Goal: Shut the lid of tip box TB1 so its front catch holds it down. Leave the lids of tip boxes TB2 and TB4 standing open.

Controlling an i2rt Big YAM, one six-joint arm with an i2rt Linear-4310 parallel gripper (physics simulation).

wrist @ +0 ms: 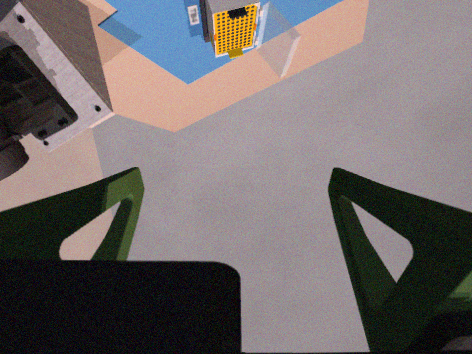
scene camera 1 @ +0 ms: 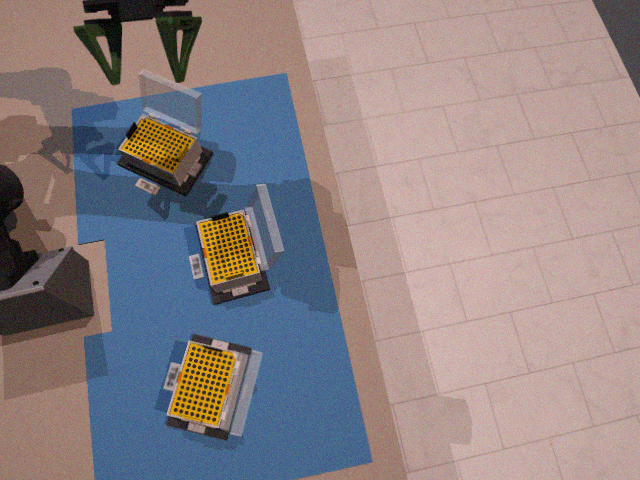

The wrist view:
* my gripper: 236, 178
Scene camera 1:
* my gripper: 147, 83
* clear lid: 235, 411
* clear lid: 267, 241
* clear lid: 164, 99
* blue mat: 304, 410
